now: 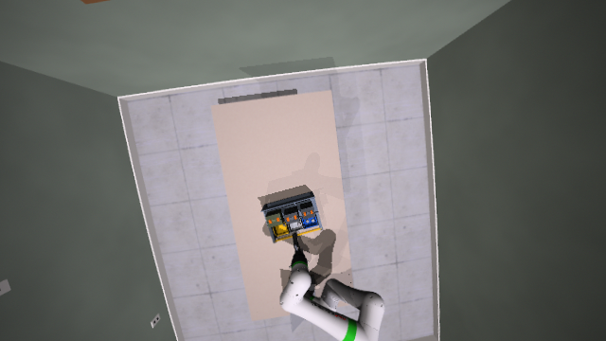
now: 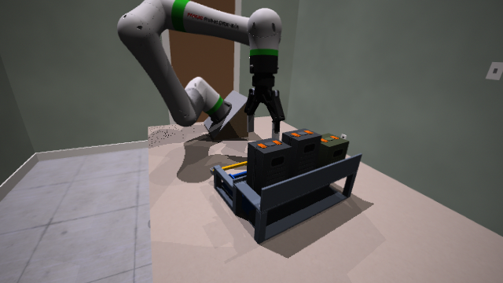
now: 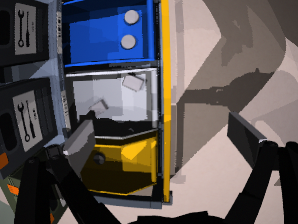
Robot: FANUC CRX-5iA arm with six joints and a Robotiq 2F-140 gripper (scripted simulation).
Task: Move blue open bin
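Now: hand 110 mm above the yellow rail. From my hand the other things lie so: grey bin 100 mm ahead, 10 mm to the left, 120 mm below; yellow bin 100 mm ahead, 120 mm to the left, 120 mm below; blue open bin 110 mm ahead, 110 mm to the right, 120 mm below.
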